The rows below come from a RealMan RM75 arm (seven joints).
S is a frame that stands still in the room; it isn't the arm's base.
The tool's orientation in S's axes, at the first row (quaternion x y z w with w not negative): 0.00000, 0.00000, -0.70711, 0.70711
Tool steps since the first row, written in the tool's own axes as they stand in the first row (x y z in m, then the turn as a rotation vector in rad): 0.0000, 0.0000, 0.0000, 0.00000, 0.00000, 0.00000; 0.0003, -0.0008, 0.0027, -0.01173, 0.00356, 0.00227; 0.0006, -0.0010, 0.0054, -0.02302, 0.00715, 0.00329; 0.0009, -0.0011, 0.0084, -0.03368, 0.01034, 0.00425; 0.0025, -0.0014, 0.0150, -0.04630, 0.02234, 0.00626; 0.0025, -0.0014, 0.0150, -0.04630, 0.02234, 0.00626; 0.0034, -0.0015, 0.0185, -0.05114, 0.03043, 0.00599; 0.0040, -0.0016, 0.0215, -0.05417, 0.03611, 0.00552; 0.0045, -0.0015, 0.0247, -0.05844, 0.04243, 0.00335; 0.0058, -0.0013, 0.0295, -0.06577, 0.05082, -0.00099; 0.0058, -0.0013, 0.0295, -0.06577, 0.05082, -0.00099; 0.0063, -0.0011, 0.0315, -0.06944, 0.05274, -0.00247
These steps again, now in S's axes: 0.0000, 0.0000, 0.0000, 0.00000, 0.00000, 0.00000; -0.0008, -0.0003, 0.0027, 0.00356, 0.01173, 0.00227; -0.0010, -0.0006, 0.0054, 0.00715, 0.02302, 0.00329; -0.0011, -0.0009, 0.0084, 0.01034, 0.03368, 0.00425; -0.0014, -0.0025, 0.0150, 0.02234, 0.04630, 0.00626; -0.0014, -0.0025, 0.0150, 0.02234, 0.04630, 0.00626; -0.0015, -0.0034, 0.0185, 0.03043, 0.05114, 0.00599; -0.0016, -0.0040, 0.0215, 0.03611, 0.05417, 0.00552; -0.0015, -0.0045, 0.0247, 0.04243, 0.05844, 0.00335; -0.0013, -0.0058, 0.0295, 0.05082, 0.06577, -0.00099; -0.0013, -0.0058, 0.0295, 0.05082, 0.06577, -0.00099; -0.0011, -0.0063, 0.0315, 0.05274, 0.06944, -0.00247
